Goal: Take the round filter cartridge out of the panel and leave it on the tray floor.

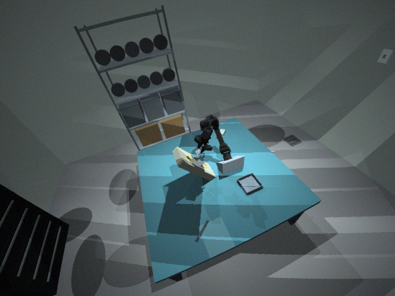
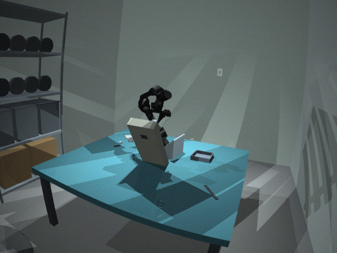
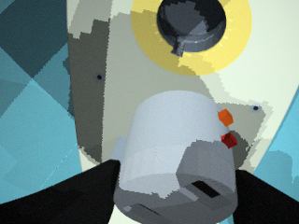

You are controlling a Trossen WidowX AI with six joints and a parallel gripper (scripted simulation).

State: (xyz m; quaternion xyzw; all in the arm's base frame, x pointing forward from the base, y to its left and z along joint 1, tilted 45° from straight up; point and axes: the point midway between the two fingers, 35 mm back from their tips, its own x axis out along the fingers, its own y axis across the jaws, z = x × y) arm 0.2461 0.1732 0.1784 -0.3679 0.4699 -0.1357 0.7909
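Now: the tray 31 cm behind my gripper tip, 28 cm to the left of it and 28 cm below it. Round my gripper tip: service panel: 11 cm below, 7 cm ahead, 1 cm to the left; then round filter cartridge: right at my gripper tip.
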